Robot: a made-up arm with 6 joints. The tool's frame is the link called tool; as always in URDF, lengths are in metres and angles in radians.
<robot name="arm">
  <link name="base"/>
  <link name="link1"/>
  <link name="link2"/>
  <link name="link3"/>
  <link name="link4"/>
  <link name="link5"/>
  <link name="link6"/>
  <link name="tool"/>
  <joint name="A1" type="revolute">
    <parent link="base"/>
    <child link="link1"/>
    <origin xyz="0 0 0.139" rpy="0 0 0"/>
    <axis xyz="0 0 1"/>
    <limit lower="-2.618" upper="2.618"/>
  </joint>
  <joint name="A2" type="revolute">
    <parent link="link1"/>
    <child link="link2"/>
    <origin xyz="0 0 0" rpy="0 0 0"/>
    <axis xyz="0.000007 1 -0.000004"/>
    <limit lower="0" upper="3.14"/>
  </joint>
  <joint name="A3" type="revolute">
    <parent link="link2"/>
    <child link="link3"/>
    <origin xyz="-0.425 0 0.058" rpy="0 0 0"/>
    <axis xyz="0.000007 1 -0.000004"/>
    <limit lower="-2.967" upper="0"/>
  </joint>
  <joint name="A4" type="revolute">
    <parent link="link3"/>
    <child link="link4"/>
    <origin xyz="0.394 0 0.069" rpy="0 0 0"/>
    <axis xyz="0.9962 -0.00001 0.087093"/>
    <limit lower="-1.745" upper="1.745"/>
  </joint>
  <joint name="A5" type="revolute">
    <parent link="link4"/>
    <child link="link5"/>
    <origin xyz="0 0 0" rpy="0 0 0"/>
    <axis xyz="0.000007 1 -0.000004"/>
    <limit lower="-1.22" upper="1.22"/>
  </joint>
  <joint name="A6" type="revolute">
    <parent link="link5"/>
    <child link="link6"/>
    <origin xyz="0.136 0 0.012" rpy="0 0 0"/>
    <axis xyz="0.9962 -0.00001 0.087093"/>
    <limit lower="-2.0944" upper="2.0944"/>
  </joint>
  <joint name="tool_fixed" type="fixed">
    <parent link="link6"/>
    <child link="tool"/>
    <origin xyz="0 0 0" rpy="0 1.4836 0"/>
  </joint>
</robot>
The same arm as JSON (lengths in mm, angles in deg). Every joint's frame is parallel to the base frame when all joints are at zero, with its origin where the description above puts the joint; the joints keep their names.
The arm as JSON. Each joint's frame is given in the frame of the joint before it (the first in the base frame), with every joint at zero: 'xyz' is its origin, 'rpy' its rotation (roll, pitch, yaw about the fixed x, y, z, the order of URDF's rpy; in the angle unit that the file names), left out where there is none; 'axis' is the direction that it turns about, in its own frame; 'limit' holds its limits. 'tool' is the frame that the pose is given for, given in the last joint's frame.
{"units": {"length": "mm", "angle": "deg"}, "joints": [
  {"name": "A1", "type": "revolute", "origin": {"xyz": [0.0, 0.0, 139.0]}, "axis": "+z", "limit": {"lower": -150.0, "upper": 150.0}},
  {"name": "A2", "type": "revolute", "origin": {"xyz": [0.0, 0.0, 0.0]}, "axis": "+y", "limit": {"lower": 0.0, "upper": 179.91}},
  {"name": "A3", "type": "revolute", "origin": {"xyz": [-425.0, 0.0, 58.0]}, "axis": "+y", "limit": {"lower": -170.0, "upper": 0.0}},
  {"name": "A4", "type": "revolute", "origin": {"xyz": [394.0, 0.0, 69.0]}, "axis": [0.9962, 0.0, 0.0871], "limit": {"lower": -99.98, "upper": 99.98}},
  {"name": "A5", "type": "revolute", "origin": {"xyz": [0.0, 0.0, 0.0]}, "axis": "+y", "limit": {"lower": -69.9, "upper": 69.9}},
  {"name": "A6", "type": "revolute", "origin": {"xyz": [136.0, 0.0, 12.0]}, "axis": [0.9962, 0.0, 0.0871], "limit": {"lower": -120.0, "upper": 120.0}}
], "tool": {"origin": {"xyz": [0.0, 0.0, 0.0], "rpy": [0.0, 85.0, 0.0]}}}

